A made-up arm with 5 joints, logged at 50 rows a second.
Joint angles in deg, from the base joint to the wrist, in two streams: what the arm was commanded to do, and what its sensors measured. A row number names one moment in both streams.
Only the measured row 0 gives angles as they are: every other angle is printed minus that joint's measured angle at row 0.
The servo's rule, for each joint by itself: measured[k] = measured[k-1] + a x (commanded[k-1-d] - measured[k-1]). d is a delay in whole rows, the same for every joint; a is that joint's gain. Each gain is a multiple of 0.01, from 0.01 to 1. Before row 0 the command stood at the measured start. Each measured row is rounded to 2 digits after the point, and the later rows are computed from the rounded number. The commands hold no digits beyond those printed.
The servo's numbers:
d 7
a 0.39 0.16 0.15 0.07 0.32
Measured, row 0:
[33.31, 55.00, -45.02, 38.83, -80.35]
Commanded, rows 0 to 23:
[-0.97, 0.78, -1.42, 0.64, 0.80]
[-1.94, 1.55, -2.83, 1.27, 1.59]
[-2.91, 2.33, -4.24, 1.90, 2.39]
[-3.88, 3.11, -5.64, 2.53, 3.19]
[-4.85, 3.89, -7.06, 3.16, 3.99]
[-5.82, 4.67, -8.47, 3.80, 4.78]
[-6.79, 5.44, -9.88, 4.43, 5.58]
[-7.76, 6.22, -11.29, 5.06, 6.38]
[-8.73, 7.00, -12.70, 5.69, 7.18]
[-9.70, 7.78, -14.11, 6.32, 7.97]
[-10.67, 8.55, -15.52, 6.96, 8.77]
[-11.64, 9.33, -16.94, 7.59, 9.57]
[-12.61, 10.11, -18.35, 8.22, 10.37]
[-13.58, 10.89, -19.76, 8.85, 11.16]
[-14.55, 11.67, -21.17, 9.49, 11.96]
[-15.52, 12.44, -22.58, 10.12, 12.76]
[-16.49, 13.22, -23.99, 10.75, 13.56]
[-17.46, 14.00, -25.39, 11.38, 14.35]
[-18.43, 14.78, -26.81, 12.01, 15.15]
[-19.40, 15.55, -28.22, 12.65, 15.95]
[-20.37, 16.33, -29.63, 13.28, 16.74]
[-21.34, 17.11, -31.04, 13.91, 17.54]
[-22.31, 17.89, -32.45, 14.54, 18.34]
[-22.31, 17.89, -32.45, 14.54, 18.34]
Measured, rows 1 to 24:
[0.00, 0.00, 0.00, 0.00, 0.00]
[0.00, 0.00, 0.00, 0.00, 0.00]
[0.00, 0.00, 0.00, 0.00, 0.00]
[0.00, 0.00, 0.00, 0.00, 0.00]
[0.00, 0.00, 0.00, 0.00, 0.00]
[0.00, 0.00, 0.00, 0.00, 0.00]
[0.00, 0.00, 0.00, 0.00, 0.00]
[-0.38, 0.12, -0.21, 0.04, 0.26]
[-0.99, 0.35, -0.60, 0.13, 0.69]
[-1.74, 0.67, -1.15, 0.25, 1.23]
[-2.57, 1.06, -1.82, 0.41, 1.86]
[-3.46, 1.51, -2.61, 0.60, 2.54]
[-4.38, 2.02, -3.49, 0.82, 3.26]
[-5.32, 2.57, -4.45, 1.07, 4.00]
[-6.27, 3.15, -5.48, 1.35, 4.76]
[-7.23, 3.77, -6.56, 1.65, 5.53]
[-8.19, 4.41, -7.69, 1.98, 6.31]
[-9.16, 5.07, -8.86, 2.33, 7.10]
[-10.13, 5.75, -10.07, 2.70, 7.89]
[-11.10, 6.45, -11.31, 3.09, 8.68]
[-12.07, 7.16, -12.58, 3.49, 9.47]
[-13.04, 7.88, -13.87, 3.91, 10.27]
[-14.01, 8.61, -15.18, 4.34, 11.07]
[-14.98, 9.35, -16.50, 4.79, 11.87]

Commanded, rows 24 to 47:
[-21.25, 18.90, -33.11, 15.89, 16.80]
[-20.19, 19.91, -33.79, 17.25, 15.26]
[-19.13, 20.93, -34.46, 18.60, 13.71]
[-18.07, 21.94, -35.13, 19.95, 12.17]
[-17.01, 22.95, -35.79, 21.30, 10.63]
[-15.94, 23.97, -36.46, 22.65, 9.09]
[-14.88, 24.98, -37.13, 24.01, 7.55]
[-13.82, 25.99, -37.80, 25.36, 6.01]
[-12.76, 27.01, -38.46, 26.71, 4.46]
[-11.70, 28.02, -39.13, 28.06, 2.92]
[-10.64, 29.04, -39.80, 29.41, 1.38]
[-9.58, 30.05, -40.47, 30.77, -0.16]
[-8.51, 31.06, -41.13, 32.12, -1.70]
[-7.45, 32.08, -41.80, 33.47, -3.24]
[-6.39, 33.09, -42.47, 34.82, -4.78]
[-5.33, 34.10, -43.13, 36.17, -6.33]
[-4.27, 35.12, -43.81, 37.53, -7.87]
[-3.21, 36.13, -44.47, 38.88, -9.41]
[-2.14, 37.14, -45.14, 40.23, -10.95]
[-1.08, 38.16, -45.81, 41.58, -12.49]
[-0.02, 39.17, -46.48, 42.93, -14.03]
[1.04, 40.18, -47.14, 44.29, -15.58]
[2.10, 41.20, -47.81, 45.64, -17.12]
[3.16, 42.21, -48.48, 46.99, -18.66]
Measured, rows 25 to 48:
[-15.95, 10.09, -17.83, 5.25, 12.66]
[-16.92, 10.84, -19.18, 5.72, 13.46]
[-17.89, 11.59, -20.54, 6.21, 14.26]
[-18.86, 12.35, -21.90, 6.70, 15.05]
[-19.83, 13.11, -23.27, 7.20, 15.85]
[-20.80, 13.87, -24.65, 7.71, 16.65]
[-21.39, 14.51, -25.82, 8.19, 17.19]
[-21.34, 15.21, -26.91, 8.73, 17.07]
[-20.89, 15.96, -27.94, 9.33, 16.49]
[-20.20, 16.76, -28.92, 9.98, 15.60]
[-19.37, 17.59, -29.85, 10.68, 14.50]
[-18.45, 18.45, -30.74, 11.42, 13.26]
[-17.47, 19.33, -31.60, 12.21, 11.93]
[-16.46, 20.23, -32.43, 13.04, 10.53]
[-15.43, 21.15, -33.24, 13.90, 9.08]
[-14.39, 22.09, -34.02, 14.80, 7.60]
[-13.34, 23.04, -34.79, 15.73, 6.10]
[-12.29, 24.00, -35.54, 16.69, 4.59]
[-11.23, 24.97, -36.28, 17.68, 3.07]
[-10.17, 25.94, -37.01, 18.69, 1.54]
[-9.11, 26.92, -37.73, 19.72, 0.01]
[-8.05, 27.91, -38.44, 20.78, -1.52]
[-6.99, 28.90, -39.14, 21.86, -3.06]
[-5.93, 29.90, -39.84, 22.96, -4.60]

